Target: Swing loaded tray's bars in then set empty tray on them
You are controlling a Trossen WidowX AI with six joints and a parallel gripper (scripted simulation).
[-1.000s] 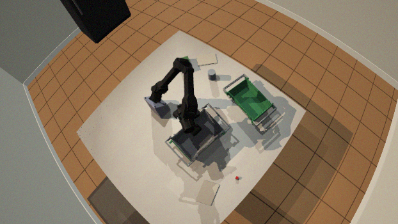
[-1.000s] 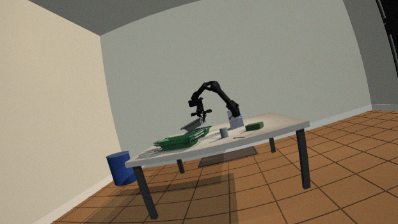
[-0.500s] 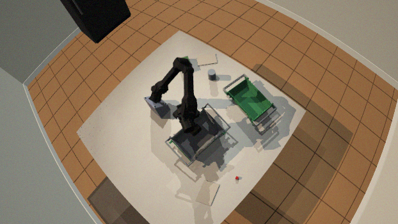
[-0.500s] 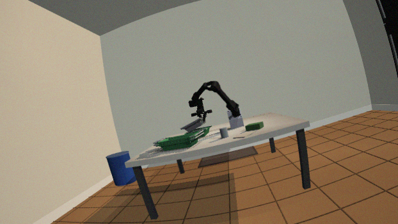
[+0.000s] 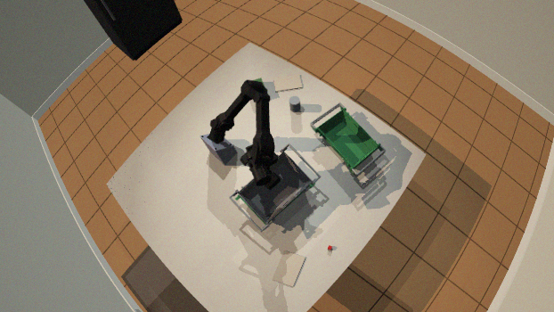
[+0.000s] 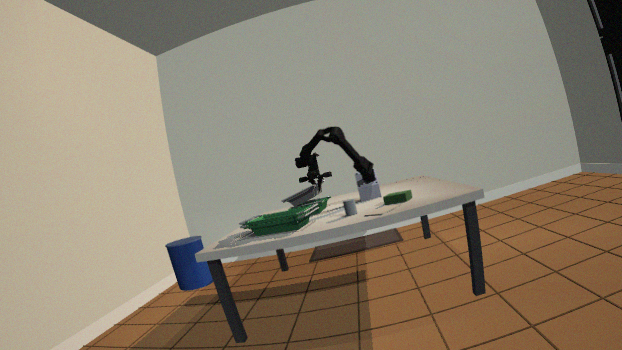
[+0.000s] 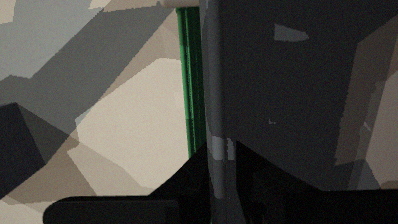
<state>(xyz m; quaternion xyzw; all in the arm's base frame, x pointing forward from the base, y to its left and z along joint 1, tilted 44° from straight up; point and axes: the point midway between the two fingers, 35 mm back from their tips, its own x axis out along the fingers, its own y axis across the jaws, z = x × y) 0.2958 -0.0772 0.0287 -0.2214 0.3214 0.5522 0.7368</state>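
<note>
My gripper tip is now 80 mm short of the grey tray, 20 mm to the left of it and 10 mm below it. From my gripper tip the other things lie so: green block (350 mm behind, 420 mm to the left, 90 mm below); then grey cylinder (110 mm behind, 430 mm to the left, 80 mm below); then red block (410 mm ahead, 100 mm to the right, 100 mm below).
</note>
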